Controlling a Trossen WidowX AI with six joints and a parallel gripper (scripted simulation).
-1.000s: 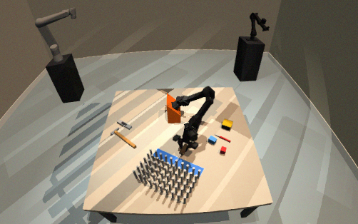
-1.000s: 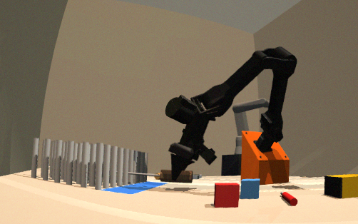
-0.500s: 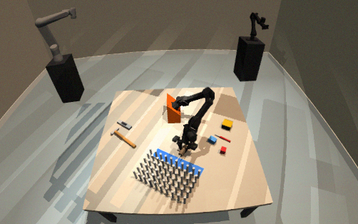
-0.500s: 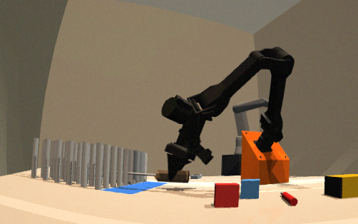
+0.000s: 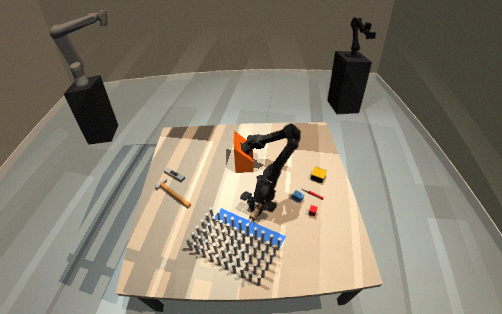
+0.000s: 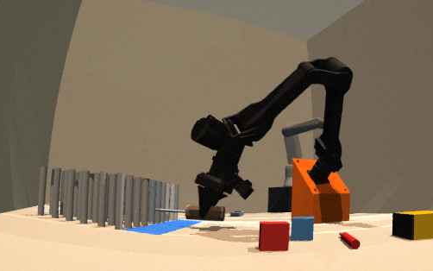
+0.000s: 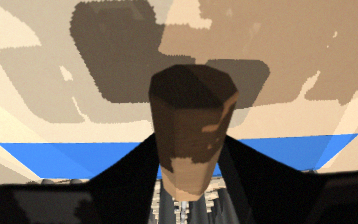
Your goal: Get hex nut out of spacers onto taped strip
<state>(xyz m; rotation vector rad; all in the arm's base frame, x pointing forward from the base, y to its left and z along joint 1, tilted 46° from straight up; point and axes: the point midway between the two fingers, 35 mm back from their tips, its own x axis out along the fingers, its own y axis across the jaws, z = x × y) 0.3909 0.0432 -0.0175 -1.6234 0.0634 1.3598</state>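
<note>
Right now the blue taped strip is 6 cm ahead of my gripper tip, 5 cm to the right of it and 3 cm below it. Also, from my gripper tip: red cube: 3 cm ahead, 31 cm to the left, 1 cm below; then red screwdriver: 12 cm behind, 33 cm to the left, 2 cm below; then blue cube: 9 cm behind, 26 cm to the left, 1 cm below.
</note>
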